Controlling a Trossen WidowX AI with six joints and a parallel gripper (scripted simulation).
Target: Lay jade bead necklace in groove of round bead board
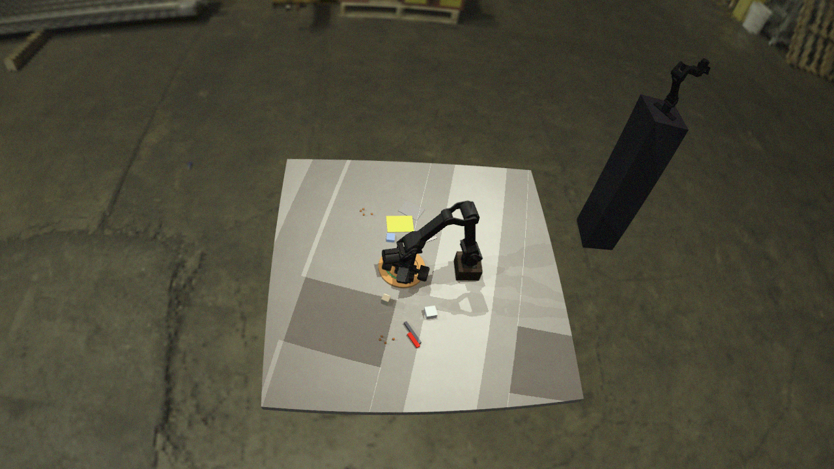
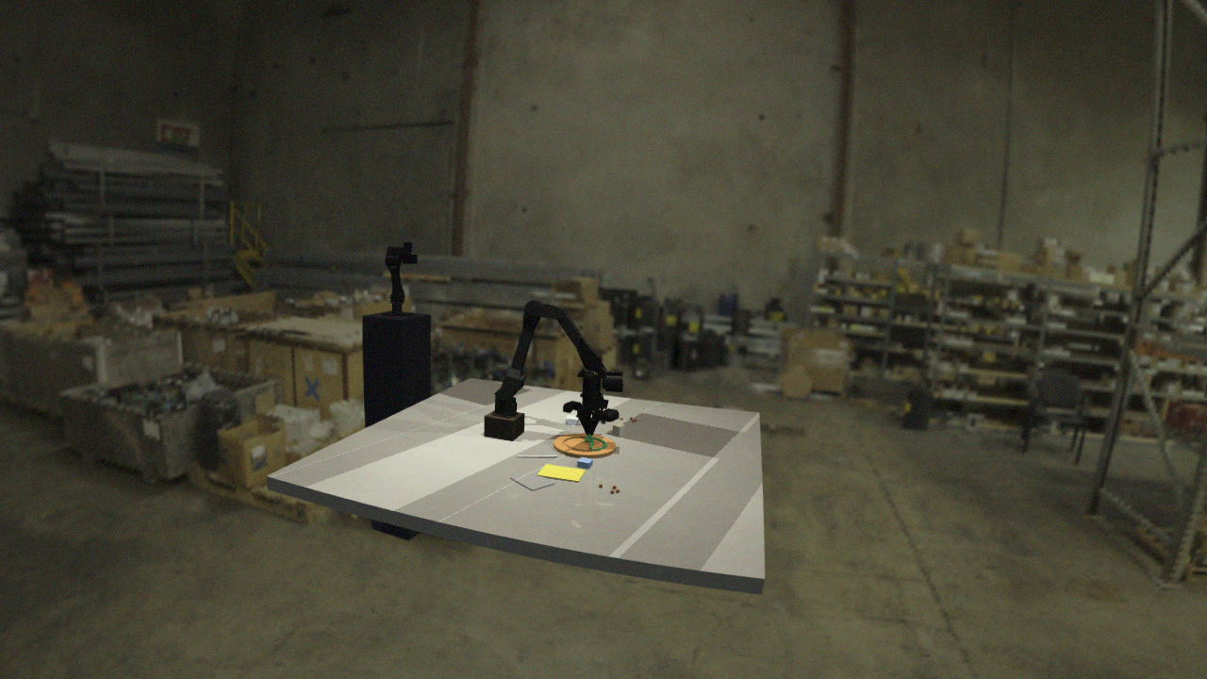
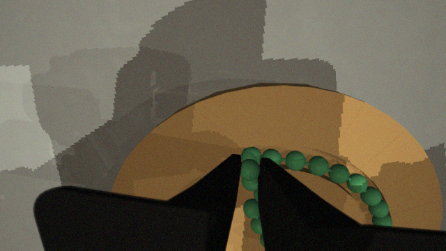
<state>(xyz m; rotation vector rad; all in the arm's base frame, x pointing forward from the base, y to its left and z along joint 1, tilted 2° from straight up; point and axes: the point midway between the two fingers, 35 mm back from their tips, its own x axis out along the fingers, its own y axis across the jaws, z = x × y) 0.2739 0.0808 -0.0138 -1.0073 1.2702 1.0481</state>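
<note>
Now: gripper tip 220 mm to the left of the blue block, 60 mm short of it and 10 mm above it. Also, from my gripper tip: red-handled tool (260 mm to the left, 50 mm behind, 10 mm below); then white strip (220 mm to the right, 90 mm behind, 20 mm below); then cream cube (110 mm to the left, 70 mm ahead).
</note>
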